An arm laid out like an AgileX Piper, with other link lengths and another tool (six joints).
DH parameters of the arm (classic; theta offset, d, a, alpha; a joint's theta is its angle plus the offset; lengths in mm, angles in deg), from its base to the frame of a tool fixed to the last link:
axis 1: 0 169.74 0 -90
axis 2: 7.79 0 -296.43 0
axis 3: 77.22 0 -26.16 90
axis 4: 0 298.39 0 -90
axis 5: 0 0 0 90
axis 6: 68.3 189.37 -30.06 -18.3
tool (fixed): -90 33.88 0 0
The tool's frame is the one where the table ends.
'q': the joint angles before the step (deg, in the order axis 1, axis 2, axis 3, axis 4, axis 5, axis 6). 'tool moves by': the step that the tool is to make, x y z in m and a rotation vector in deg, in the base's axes. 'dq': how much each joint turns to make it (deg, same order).
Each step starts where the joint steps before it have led.
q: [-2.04, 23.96, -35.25, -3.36, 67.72, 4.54]
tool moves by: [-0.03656, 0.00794, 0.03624, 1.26, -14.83, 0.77]
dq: [0.00, -16.42, 0.91, 1.94, 0.74, -0.01]
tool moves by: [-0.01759, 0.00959, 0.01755, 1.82, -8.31, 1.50]
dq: [0.00, -7.80, 0.31, 2.59, -0.75, 0.01]
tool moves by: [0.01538, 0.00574, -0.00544, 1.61, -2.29, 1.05]
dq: [0.01, -0.07, 3.34, 1.97, -5.50, 0.00]
